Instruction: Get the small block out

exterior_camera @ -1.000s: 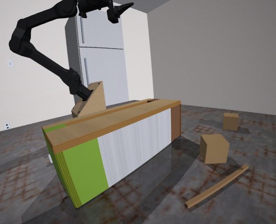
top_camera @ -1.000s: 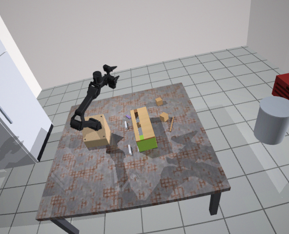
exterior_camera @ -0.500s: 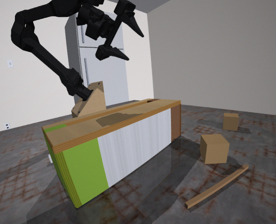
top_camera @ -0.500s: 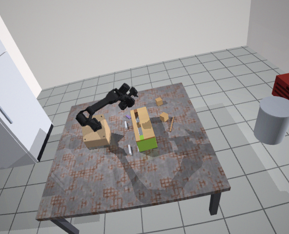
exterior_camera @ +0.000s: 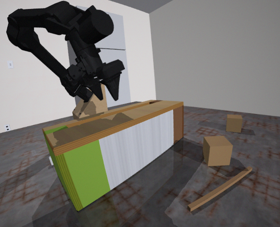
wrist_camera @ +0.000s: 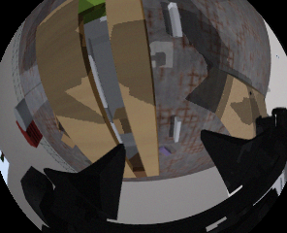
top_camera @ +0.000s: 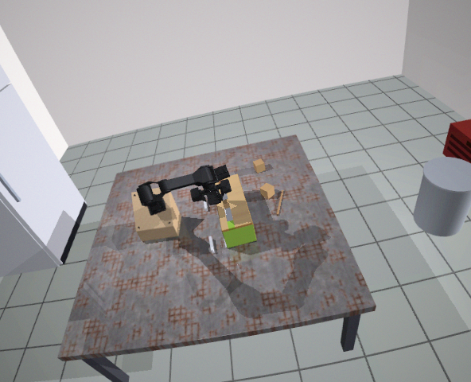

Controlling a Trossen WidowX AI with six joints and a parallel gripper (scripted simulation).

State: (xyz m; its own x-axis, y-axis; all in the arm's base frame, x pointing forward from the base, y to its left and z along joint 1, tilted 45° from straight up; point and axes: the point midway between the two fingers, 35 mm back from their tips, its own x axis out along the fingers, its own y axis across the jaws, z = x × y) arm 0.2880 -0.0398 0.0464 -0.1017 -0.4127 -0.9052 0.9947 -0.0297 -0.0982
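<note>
Right now my gripper tip is 7 cm above the tan block, 5 cm short of it and 3 cm to the right of it. Round my gripper tip: purple piece (27 cm to the left, 15 cm below, 5 cm behind); thin wooden stick (32 cm ahead, 16 cm below, 3 cm to the left); wooden box (10 cm below, 4 cm ahead).
</note>
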